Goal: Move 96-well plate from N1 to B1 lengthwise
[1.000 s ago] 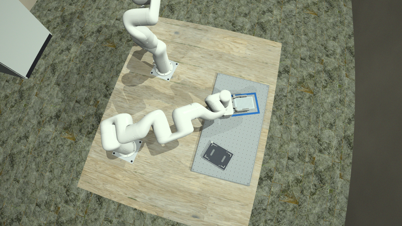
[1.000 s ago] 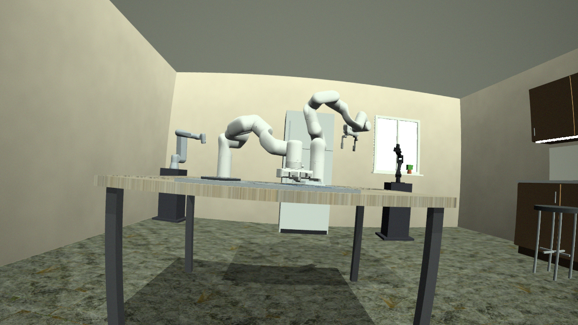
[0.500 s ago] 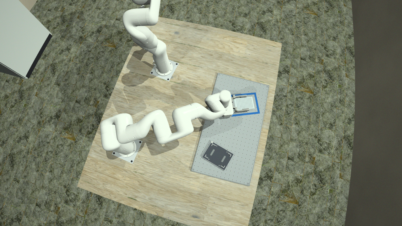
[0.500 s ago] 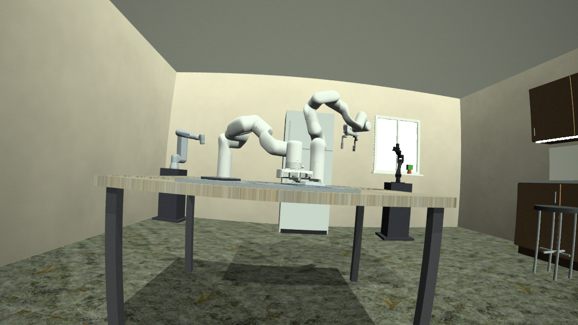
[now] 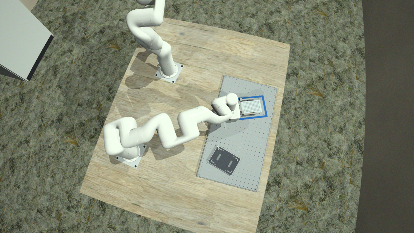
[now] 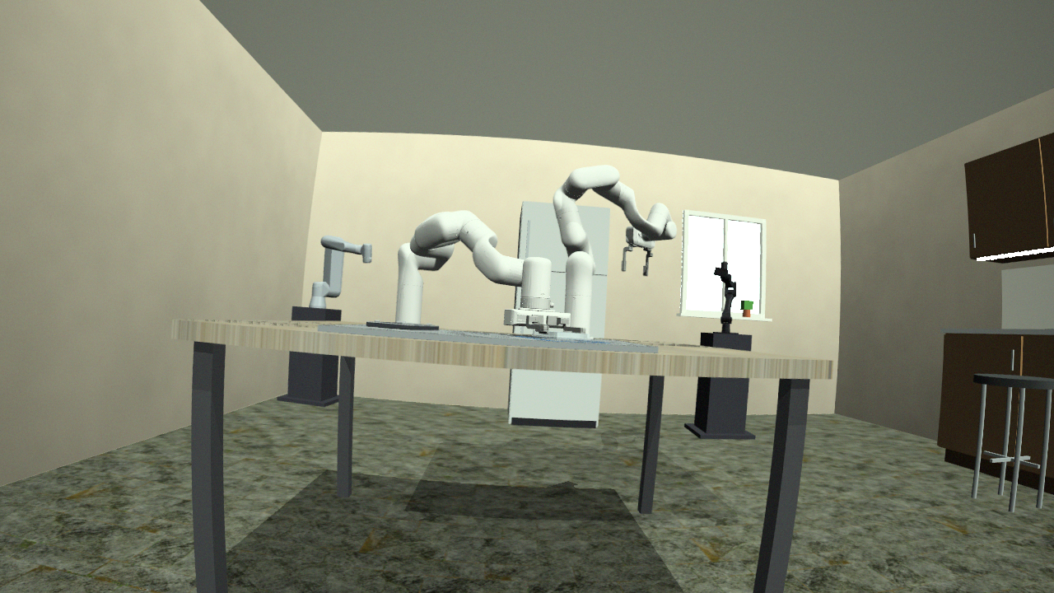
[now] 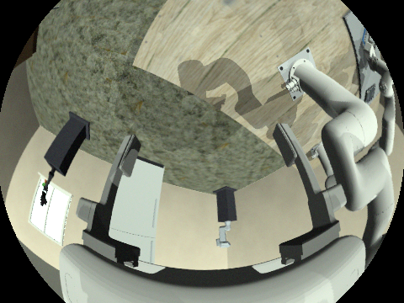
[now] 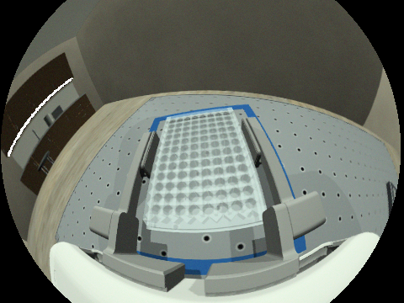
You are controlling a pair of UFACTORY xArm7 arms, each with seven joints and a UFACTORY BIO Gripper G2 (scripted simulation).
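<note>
My right gripper is now 1 cm above the clear 96-well plate. Also, from my right hand: dark plate nest 5 cm behind, 39 cm to the right, 2 cm below.
</note>
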